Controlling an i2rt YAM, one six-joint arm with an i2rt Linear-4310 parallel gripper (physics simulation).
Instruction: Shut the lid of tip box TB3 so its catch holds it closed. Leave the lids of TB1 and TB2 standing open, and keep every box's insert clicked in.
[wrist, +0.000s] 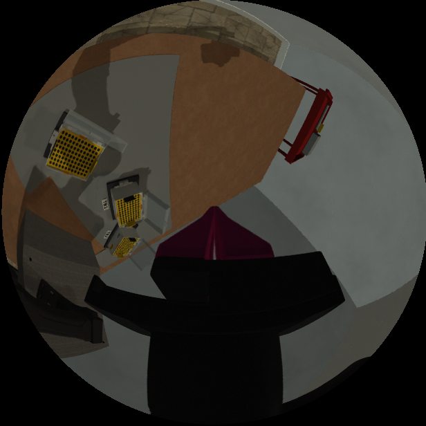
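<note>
Tip box TB3, its label not visible, stands at the upper left in the wrist view, with a yellow insert (75, 154) in it. Its clear lid (97, 129) stands open along the upper right side. Labelled box TB1 (124, 189) is nearer the middle, with a yellow insert (129, 209) and its clear lid (158, 212) open. TB2 stands just below it, with a yellow insert (125, 246) and an open clear lid (142, 257). Whether the inserts are clicked in is too small to tell. My magenta gripper (214, 212) is shut and empty, apart from all the boxes.
The boxes stand on a grey mat (145, 95) on the brown table (225, 115). A red rack (310, 125) is off the table's right edge. A dark grey wooden surface (55, 250) and a black arm part (75, 317) are at the lower left.
</note>
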